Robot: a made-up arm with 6 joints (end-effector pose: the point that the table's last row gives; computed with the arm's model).
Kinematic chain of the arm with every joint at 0, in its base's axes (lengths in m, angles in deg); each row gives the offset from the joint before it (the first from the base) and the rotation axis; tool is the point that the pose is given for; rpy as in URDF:
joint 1: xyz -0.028 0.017 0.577 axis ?
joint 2: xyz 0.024 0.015 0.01 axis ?
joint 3: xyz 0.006 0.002 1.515 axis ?
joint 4: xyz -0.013 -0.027 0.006 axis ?
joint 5: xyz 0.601 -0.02 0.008 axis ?
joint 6: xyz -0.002 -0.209 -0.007 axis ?
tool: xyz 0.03 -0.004 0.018 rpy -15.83 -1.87 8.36
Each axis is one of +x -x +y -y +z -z.
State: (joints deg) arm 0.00 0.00 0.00 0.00 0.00 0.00
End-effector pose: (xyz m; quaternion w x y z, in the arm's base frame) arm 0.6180 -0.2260 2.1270 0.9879 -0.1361 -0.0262 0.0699
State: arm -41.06 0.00 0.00 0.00 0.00 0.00
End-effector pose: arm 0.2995 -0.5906 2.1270 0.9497 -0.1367 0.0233 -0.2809
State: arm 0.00 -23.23 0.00 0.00 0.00 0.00
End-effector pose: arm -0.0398 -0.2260 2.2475 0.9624 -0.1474 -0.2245 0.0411
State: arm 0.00 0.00 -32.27 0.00 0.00 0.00
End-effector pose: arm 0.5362 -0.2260 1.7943 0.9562 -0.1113 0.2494 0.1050
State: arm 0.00 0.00 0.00 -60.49 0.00 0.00
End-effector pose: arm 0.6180 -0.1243 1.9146 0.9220 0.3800 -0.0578 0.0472
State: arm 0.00 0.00 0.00 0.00 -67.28 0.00
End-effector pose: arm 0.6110 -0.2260 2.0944 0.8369 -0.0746 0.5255 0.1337
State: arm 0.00 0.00 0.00 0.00 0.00 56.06
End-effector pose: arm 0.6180 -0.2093 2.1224 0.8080 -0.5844 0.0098 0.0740
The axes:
joint 1: +z
joint 2: +y
joint 3: -y
joint 4: -x
joint 5: -y
joint 6: -x

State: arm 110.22 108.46 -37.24 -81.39 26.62 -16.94
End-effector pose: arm -0.2452 0.8207 -0.0556 0.7754 -0.4768 0.4140 0.0066
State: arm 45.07 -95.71 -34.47 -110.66 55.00 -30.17
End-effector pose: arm -0.7592 -0.6554 0.8554 0.1238 0.9650 -0.1790 0.1461
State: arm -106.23 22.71 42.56 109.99 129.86 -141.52
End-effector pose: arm -0.2256 -1.0661 2.3828 0.9318 0.2483 0.2229 0.1430
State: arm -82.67 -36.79 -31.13 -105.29 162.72 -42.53
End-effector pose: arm -0.0245 0.3180 1.6274 0.3824 0.4421 0.6468 0.4898
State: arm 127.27 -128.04 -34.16 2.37 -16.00 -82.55
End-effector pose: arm 0.9172 -0.8000 0.2687 0.0498 -0.6973 -0.0941 -0.7088
